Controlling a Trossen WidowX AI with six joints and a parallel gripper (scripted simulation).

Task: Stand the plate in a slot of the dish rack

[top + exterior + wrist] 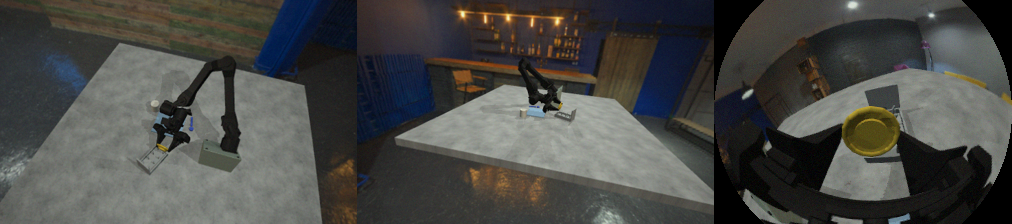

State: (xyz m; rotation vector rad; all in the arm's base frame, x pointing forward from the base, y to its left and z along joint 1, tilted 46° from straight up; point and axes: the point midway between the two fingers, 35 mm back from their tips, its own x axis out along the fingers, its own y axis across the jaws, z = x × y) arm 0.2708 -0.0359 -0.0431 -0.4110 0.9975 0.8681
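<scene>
The grey wire dish rack is 40 mm ahead of my gripper tip, 30 mm to the left of it and 40 mm below it. The rest, counted from my gripper tip: yellow plate (10 mm to the right); blue spoon (110 mm behind, 190 mm to the right, 60 mm below); light blue mat (170 mm to the right, 60 mm below).
</scene>
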